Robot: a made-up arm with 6 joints. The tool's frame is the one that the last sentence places.
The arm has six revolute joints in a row. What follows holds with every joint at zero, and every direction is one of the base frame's. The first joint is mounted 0.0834 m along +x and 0.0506 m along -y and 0.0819 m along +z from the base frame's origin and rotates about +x. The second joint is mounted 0.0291 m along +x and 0.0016 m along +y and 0.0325 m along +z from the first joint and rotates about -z. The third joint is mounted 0.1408 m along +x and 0.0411 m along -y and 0.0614 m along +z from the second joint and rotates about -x. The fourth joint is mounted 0.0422 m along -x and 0.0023 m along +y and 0.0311 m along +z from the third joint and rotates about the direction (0.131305, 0.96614, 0.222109). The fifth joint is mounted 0.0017 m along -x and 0.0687 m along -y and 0.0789 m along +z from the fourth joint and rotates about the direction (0.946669, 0.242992, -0.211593). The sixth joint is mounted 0.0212 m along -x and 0.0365 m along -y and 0.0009 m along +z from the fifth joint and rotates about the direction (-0.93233, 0.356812, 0.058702). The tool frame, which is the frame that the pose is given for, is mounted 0.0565 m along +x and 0.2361 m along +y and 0.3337 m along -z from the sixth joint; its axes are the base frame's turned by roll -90, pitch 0 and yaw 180 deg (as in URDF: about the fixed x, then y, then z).
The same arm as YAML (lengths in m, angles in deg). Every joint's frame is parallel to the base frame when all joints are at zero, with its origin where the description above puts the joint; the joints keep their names.
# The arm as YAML. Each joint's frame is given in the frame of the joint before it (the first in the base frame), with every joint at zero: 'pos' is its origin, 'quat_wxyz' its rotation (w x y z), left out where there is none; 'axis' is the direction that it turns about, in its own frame. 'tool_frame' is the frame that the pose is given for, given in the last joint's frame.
length_unit: m
angle_unit: deg
joints:
  - joint: joint 1
    pos: [0.0834, -0.0506, 0.0819]
    axis: [1.0, 0.0, 0.0]
  - joint: joint 2
    pos: [0.0291, 0.0016, 0.0325]
    axis: [0.0, 0.0, -1.0]
  - joint: joint 3
    pos: [0.1408, -0.0411, 0.0614]
    axis: [-1.0, 0.0, 0.0]
  - joint: joint 4
    pos: [-0.0422, 0.0023, 0.0311]
    axis: [0.131305, 0.96614, 0.222109]
  - joint: joint 5
    pos: [-0.0017, -0.0687, 0.0789]
    axis: [0.946669, 0.242992, -0.211593]
  - joint: joint 6
    pos: [-0.0212, -0.0365, 0.0009]
    axis: [-0.93233, 0.356812, 0.058702]
tool_frame:
  pos: [0.0565, 0.2361, -0.3337]
  quat_wxyz: [0.0, 0.0, 0.707107, -0.707107]

